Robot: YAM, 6 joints.
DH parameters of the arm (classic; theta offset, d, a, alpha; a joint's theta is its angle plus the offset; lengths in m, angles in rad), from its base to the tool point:
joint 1: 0 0.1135 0.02 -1.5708
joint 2: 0 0 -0.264 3.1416
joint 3: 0.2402 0 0.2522 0
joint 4: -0.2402 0 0.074 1.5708
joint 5: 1.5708 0 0 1.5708
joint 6: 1.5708 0.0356 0 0
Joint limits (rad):
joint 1: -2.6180..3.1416
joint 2: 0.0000..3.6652
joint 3: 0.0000..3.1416
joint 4: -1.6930..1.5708
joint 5: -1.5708..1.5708
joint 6: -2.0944..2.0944
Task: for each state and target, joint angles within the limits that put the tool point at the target. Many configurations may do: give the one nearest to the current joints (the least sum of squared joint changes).
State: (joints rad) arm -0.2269 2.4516 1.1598 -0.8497 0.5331 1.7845
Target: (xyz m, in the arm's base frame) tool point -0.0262 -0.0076 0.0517
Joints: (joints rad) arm -0.3178 2.8673 0.1774 -0.7148 0.4475 1.7845
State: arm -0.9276 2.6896 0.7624 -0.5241 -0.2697 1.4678
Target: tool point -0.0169 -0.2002 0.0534
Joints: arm -1.6820 1.9651 0.7309 -0.8978 -0.1530 1.4678
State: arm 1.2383 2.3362 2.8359 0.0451 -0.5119 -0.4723
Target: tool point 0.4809 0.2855 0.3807
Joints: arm 0.5041 2.4275 2.5631 -0.1188 -0.5205 -0.4723
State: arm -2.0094 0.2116 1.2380 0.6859 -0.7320 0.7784
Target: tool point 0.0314 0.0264 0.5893
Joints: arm -1.9283 0.6602 1.4169 0.6594 -0.6026 0.7784
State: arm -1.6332 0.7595 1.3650 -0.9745 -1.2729 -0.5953
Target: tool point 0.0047 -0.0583 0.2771
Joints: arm -2.0525 0.4520 0.7333 -1.2940 -1.0668 -0.5953
